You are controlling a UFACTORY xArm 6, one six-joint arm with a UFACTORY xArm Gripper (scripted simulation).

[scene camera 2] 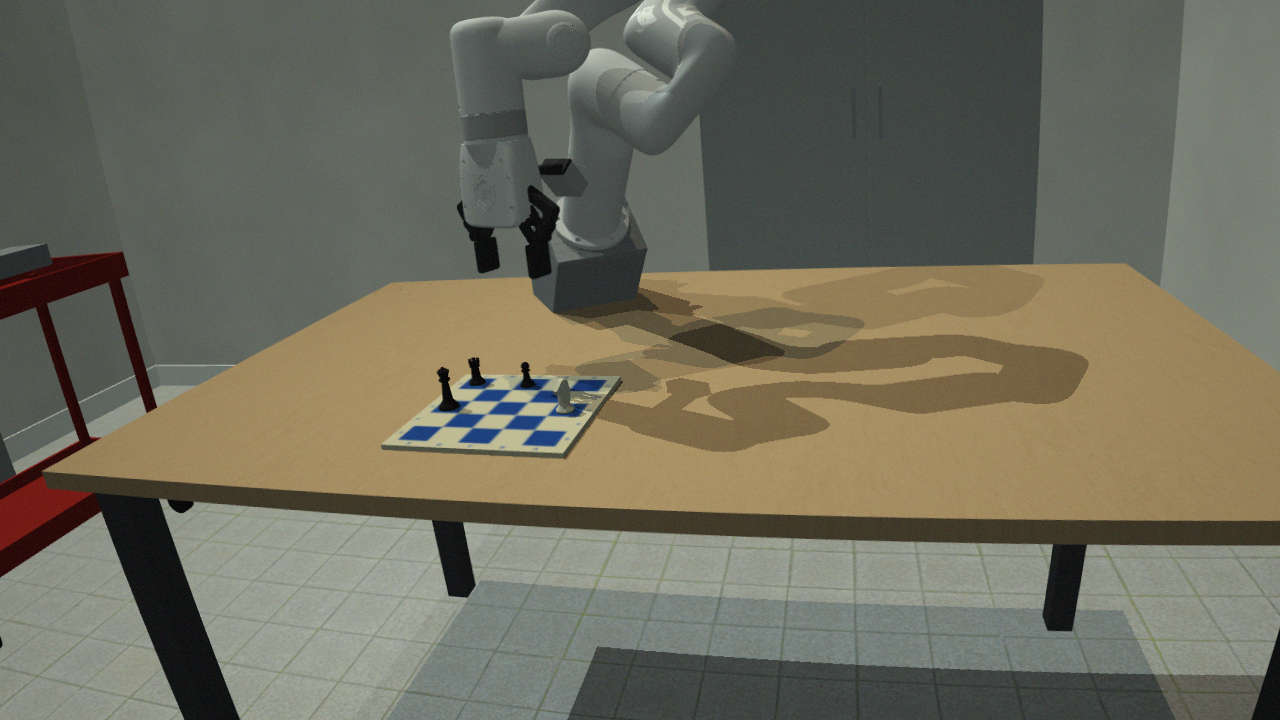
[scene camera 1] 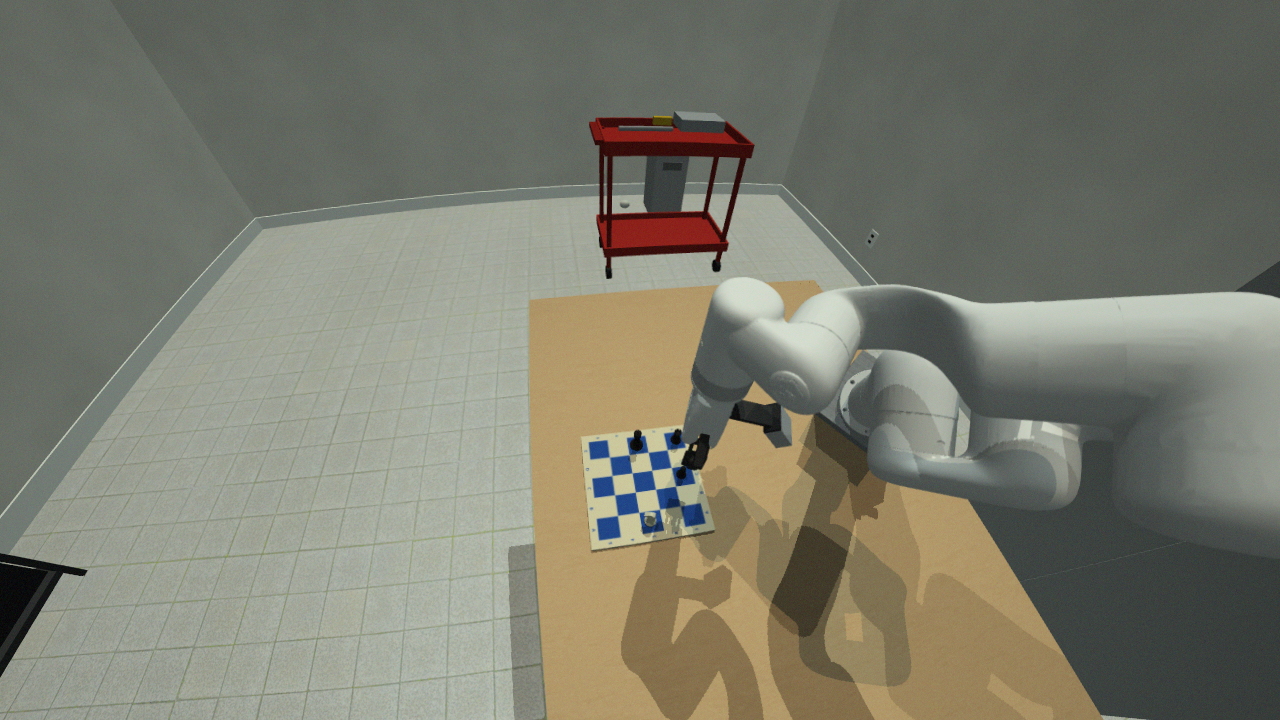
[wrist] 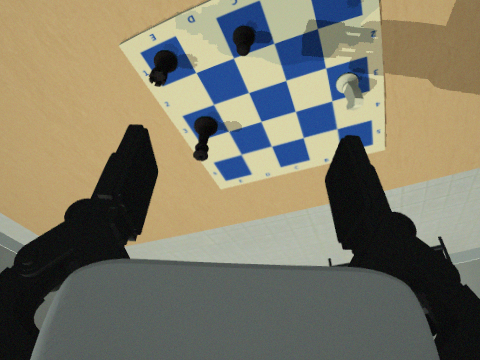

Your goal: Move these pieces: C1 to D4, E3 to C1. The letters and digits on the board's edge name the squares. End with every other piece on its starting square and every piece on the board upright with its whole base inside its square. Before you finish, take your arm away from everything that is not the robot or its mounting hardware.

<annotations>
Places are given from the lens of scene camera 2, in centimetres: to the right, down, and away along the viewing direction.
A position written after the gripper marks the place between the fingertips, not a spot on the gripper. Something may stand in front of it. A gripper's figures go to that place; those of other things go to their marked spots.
gripper (scene camera 2: 514,273): -15, -10, 96
blue-and-cream chessboard (scene camera 2: 499,417): -16, 7, 92
</annotations>
